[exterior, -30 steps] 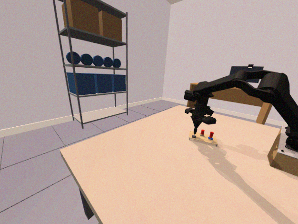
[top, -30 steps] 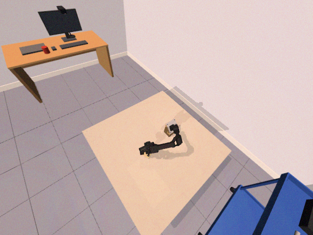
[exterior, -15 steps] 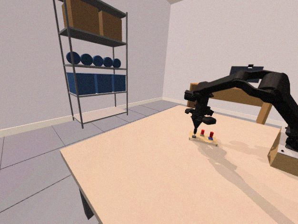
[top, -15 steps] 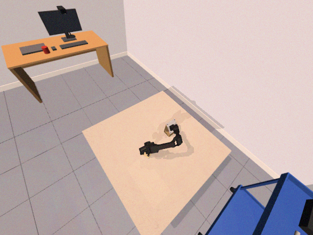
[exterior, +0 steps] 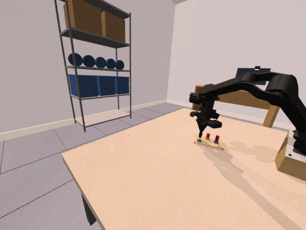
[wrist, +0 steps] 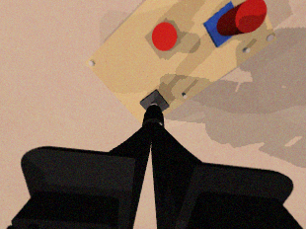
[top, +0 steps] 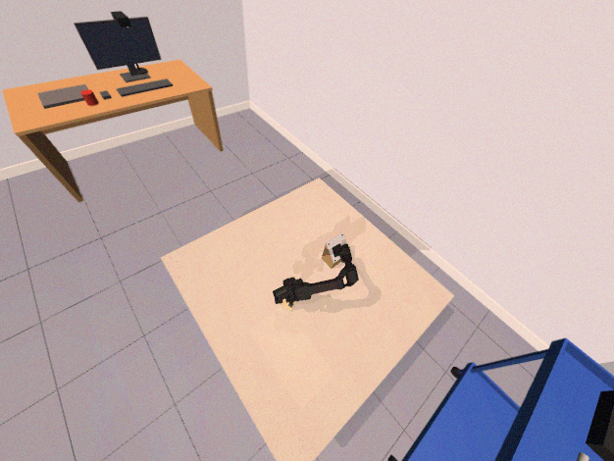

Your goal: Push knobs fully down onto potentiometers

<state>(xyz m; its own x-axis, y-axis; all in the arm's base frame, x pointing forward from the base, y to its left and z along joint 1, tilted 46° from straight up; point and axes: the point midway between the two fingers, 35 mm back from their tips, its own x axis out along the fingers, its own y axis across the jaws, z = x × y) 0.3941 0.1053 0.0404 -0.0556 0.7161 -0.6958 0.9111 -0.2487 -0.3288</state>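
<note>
Now: gripper tip 3 cm above the dark square part. From my gripper tip the other things lie so: red knob (8 cm behind, 5 cm to the right, 3 cm below).
</note>
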